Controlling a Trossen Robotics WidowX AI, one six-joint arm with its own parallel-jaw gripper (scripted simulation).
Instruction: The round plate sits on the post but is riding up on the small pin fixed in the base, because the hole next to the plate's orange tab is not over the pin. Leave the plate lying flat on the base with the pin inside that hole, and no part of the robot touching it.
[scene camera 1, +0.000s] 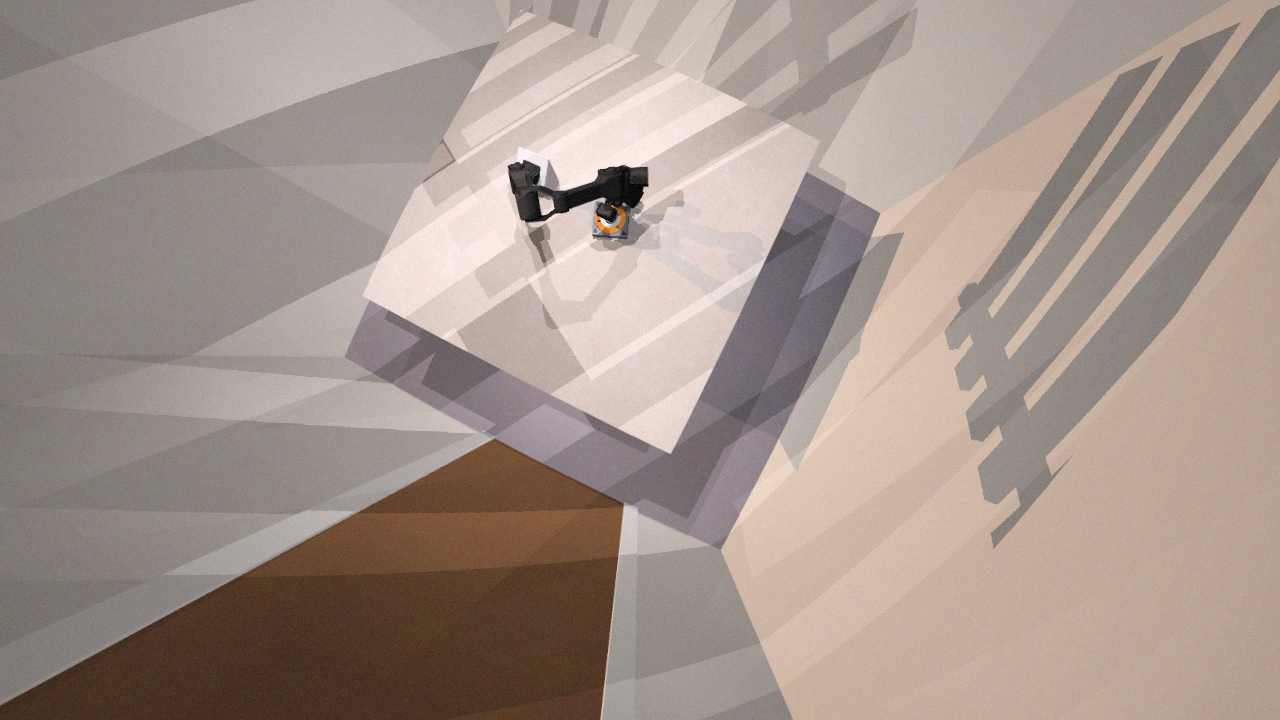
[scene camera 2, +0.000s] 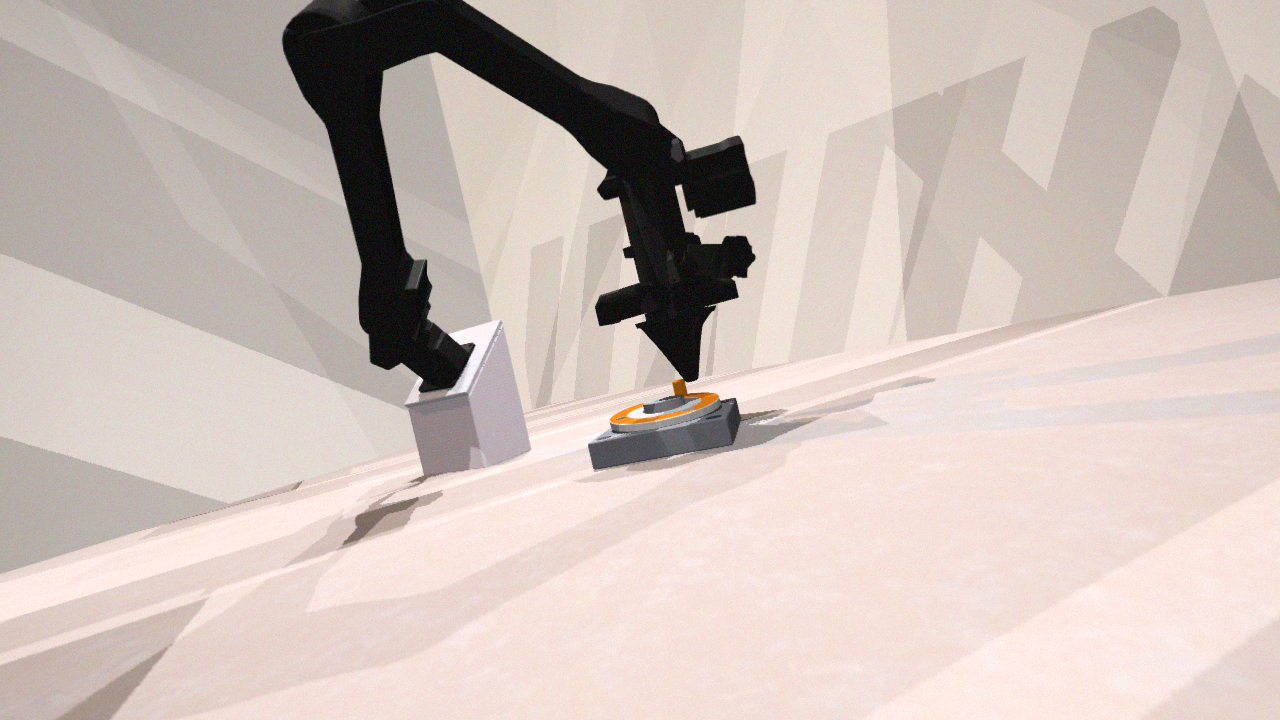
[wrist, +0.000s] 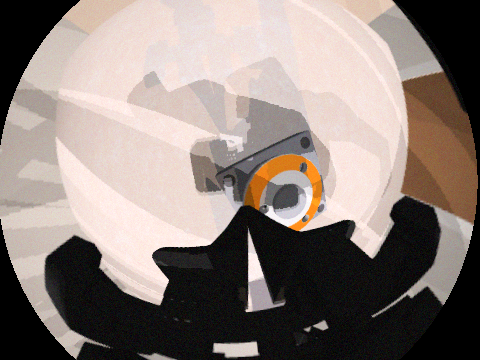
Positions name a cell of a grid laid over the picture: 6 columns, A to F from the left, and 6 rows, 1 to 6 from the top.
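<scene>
My gripper (scene camera 2: D4) is there for me to see, and the wrist view has it too (wrist: D4). I also see a round plate (scene camera 2: C4), which the wrist view shows as well (wrist: D4). Then there is a square base (scene camera 2: D4), and I find that base in the wrist view too (wrist: C4).
</scene>
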